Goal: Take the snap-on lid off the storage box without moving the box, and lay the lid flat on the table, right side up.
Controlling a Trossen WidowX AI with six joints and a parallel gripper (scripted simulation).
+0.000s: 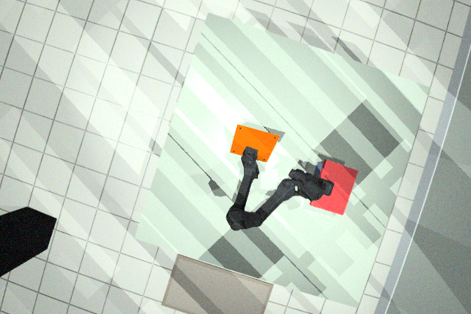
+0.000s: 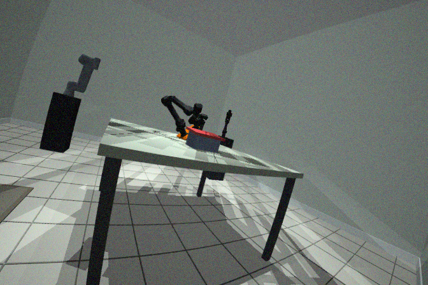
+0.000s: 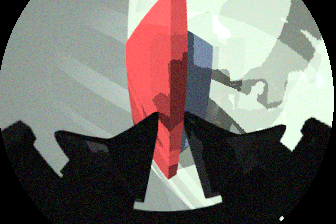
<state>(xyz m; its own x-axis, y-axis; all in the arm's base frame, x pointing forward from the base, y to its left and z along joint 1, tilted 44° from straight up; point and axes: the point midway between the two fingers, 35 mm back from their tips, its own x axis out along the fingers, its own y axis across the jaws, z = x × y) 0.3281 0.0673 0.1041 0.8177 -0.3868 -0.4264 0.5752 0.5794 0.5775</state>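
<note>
The red lid lies 8 cm ahead of my gripper tip. Also, from my gripper tip: grey-blue storage box 7 cm ahead, 6 cm below.
</note>
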